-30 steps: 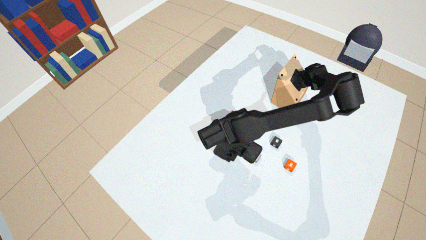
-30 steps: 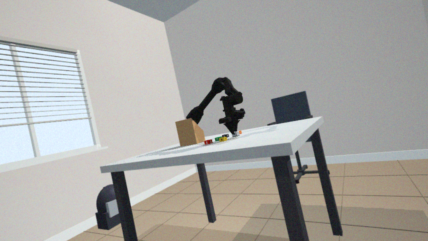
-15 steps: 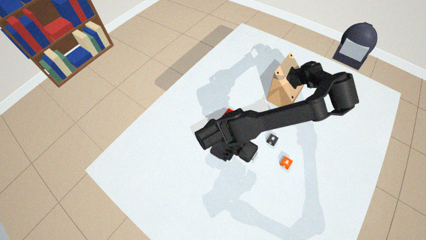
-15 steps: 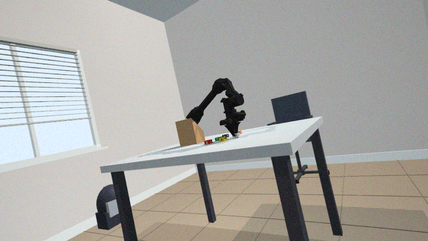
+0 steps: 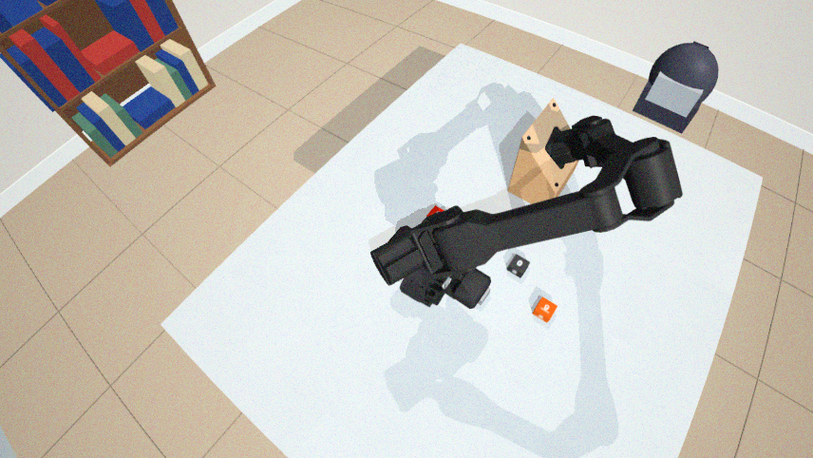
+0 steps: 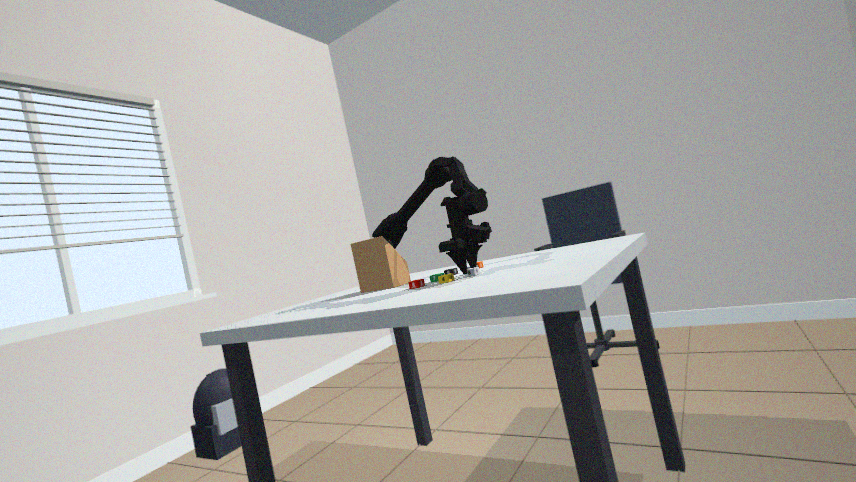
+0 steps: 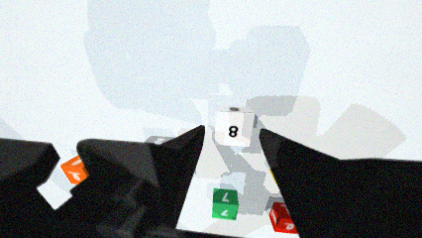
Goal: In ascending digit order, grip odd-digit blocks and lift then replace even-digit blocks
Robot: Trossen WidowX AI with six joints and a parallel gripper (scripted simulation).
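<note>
Right now my gripper tip is 1 cm short of the white block. Round my gripper tip: yellow block: 6 cm to the right, 5 cm behind; green block marked 7: 11 cm behind, 1 cm to the left; grey block marked 2: 8 cm to the left, 2 cm behind.
</note>
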